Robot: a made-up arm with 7 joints.
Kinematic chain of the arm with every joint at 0, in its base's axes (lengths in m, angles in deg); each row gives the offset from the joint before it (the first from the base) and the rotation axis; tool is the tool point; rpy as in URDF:
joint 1: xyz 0 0 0.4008 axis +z
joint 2: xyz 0 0 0 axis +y
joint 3: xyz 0 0 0.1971 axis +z
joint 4: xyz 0.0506 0 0 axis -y
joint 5: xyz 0.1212 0 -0.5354 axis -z
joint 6: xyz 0 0 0 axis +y
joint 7: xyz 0.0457 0 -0.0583 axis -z
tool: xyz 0 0 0 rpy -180 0 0
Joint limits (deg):
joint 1: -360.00..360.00
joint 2: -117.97..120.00
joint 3: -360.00..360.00
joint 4: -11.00..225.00
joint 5: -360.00..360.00
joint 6: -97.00..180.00
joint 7: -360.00..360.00
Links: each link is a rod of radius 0.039 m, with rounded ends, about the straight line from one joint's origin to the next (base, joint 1, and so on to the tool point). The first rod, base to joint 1, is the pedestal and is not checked.
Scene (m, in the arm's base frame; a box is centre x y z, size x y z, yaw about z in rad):
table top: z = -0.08
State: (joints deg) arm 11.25 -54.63 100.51 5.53 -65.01 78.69 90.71
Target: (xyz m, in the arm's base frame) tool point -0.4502 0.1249 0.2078
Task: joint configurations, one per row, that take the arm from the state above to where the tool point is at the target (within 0.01 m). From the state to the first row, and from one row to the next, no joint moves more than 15 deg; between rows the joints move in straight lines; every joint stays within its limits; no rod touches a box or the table.
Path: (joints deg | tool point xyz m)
1: 16.39 -42.50 106.91 11.36 -64.36 82.62 90.71 | 0.1360 0.3167 0.1138
2: 21.53 -30.36 113.32 17.18 -63.72 86.56 90.71 | -0.0207 0.3245 0.0736
3: 26.67 -18.23 119.72 23.01 -63.07 90.49 90.71 | -0.1847 0.2906 0.0732
4: 31.80 -6.10 126.13 28.83 -62.42 94.42 90.71 | -0.3345 0.2199 0.1181
5: 36.94 6.04 132.53 34.66 -61.77 98.36 90.71 | -0.4502 0.1249 0.2078

